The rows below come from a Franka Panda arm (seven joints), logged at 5 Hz.
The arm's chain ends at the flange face. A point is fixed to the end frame.
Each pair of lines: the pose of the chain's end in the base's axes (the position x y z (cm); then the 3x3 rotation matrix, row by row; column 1 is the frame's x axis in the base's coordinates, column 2 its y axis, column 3 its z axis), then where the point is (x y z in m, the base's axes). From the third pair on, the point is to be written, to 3 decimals.
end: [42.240 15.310 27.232], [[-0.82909 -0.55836 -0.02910], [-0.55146 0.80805 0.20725], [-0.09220 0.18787 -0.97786]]
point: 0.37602 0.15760 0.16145
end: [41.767 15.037 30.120], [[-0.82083 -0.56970 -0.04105], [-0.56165 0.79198 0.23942], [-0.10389 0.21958 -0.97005]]
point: 0.37025 0.15782 0.19093
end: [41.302 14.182 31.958], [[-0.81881 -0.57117 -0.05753], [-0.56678 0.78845 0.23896], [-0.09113 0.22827 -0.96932]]
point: 0.364 0.149 0.210
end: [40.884 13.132 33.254], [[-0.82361 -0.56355 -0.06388], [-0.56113 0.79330 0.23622], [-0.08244 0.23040 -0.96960]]
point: 0.359 0.138 0.223
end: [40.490 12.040 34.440], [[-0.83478 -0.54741 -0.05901], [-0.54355 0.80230 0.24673], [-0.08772 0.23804 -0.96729]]
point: 0.355 0.130 0.235
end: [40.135 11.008 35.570], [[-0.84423 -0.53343 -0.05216], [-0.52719 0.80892 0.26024], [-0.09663 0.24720 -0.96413]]
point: 0.352 0.122 0.247
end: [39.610 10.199 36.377], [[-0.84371 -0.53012 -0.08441], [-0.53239 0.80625 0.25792], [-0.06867 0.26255 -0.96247]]
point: 0.343 0.113 0.256
